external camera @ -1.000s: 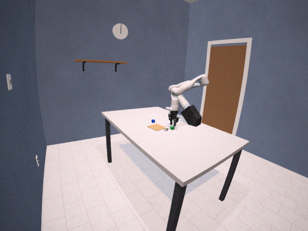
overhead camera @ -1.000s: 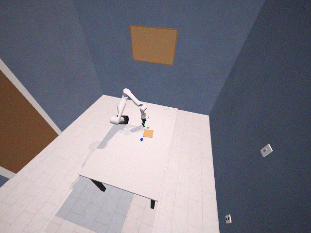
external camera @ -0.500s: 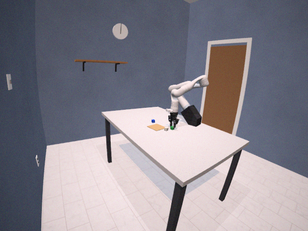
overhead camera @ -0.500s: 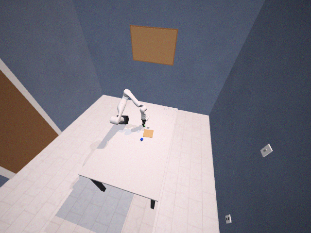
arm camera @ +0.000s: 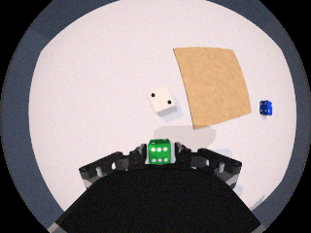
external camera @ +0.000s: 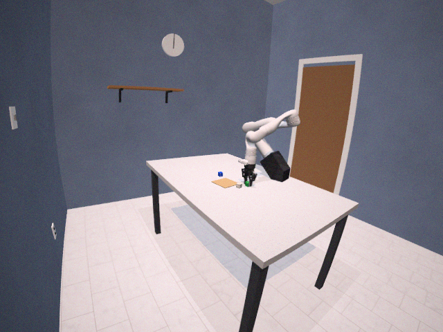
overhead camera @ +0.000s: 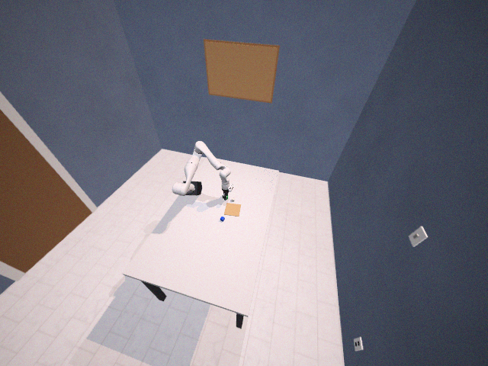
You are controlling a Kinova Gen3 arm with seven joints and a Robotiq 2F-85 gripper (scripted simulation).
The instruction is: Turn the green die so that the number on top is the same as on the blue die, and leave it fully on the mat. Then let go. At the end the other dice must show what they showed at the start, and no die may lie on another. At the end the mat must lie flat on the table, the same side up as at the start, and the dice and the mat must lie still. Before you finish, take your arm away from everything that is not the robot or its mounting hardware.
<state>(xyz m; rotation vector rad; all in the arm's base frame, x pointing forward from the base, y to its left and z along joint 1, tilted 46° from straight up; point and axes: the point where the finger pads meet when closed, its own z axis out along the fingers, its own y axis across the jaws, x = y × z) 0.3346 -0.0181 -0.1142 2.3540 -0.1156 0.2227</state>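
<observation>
Now: the green die 1 cm below my hand. Also, from my hand: white die (7 cm ahead, 1 cm to the right, 1 cm below); then blue die (2 cm ahead, 25 cm to the right, 1 cm below); then tan mat (9 cm ahead, 13 cm to the right, 2 cm below).
</observation>
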